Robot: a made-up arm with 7 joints. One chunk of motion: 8 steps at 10 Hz.
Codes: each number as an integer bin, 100 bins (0 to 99) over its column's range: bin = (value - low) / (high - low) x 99, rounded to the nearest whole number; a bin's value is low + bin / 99 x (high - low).
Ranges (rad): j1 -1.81..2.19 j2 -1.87..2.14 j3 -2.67..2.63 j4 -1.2..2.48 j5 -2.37..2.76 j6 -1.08..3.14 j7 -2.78..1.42
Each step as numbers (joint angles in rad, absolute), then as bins.
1 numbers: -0.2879 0.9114 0.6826 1.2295 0.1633 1.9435 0.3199
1 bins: 38 69 63 65 49 71 73
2 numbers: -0.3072 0.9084 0.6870 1.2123 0.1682 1.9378 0.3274
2 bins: 37 69 63 65 49 71 73
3 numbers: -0.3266 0.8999 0.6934 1.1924 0.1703 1.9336 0.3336
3 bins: 37 68 63 64 49 71 73
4 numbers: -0.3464 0.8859 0.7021 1.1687 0.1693 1.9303 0.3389
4 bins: 36 68 63 64 49 71 74
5 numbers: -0.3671 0.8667 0.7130 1.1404 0.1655 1.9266 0.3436
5 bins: 36 68 63 63 49 71 74
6 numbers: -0.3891 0.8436 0.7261 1.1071 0.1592 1.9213 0.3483
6 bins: 35 67 63 62 49 70 74
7 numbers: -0.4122 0.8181 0.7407 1.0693 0.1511 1.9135 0.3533
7 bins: 35 66 64 61 49 70 74
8 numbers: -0.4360 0.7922 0.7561 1.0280 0.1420 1.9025 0.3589
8 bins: 34 66 64 60 48 70 74
